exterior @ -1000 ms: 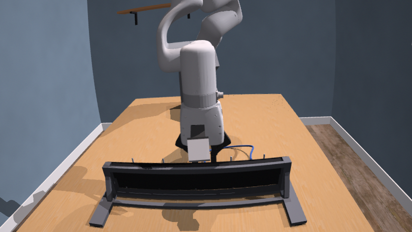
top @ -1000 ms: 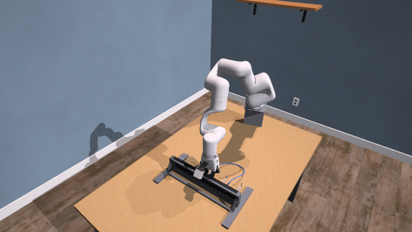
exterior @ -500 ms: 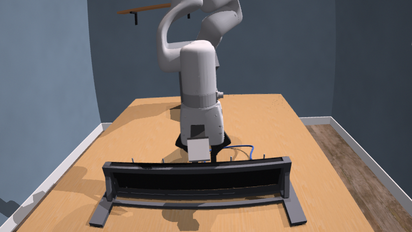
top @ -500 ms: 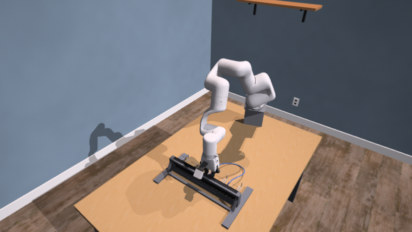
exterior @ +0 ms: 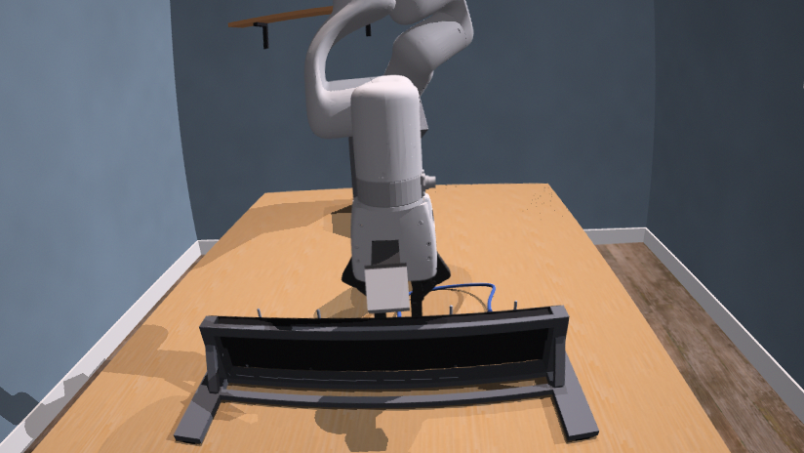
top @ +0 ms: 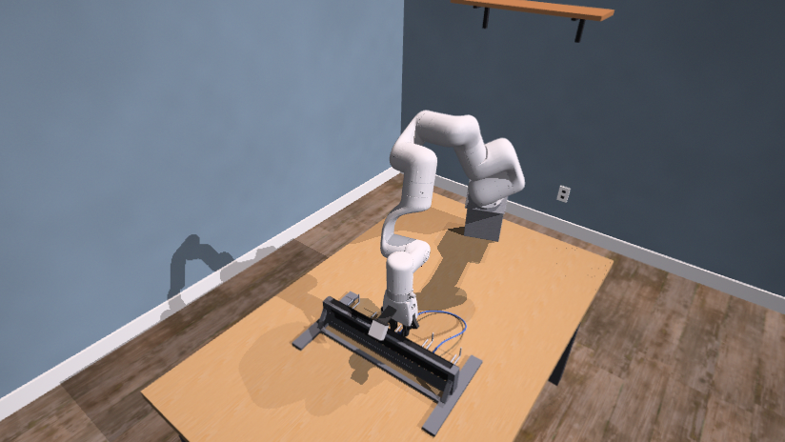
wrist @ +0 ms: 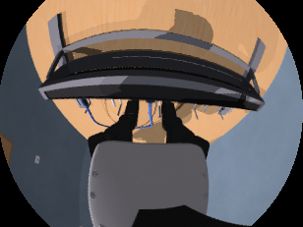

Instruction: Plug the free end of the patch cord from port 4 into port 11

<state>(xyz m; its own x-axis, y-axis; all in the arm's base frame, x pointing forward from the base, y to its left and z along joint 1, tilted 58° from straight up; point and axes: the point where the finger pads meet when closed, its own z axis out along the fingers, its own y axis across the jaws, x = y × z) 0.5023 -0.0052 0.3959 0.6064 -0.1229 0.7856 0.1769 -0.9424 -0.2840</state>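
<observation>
Now: hand 2 cm short of the plug and 2 cm above it.
</observation>
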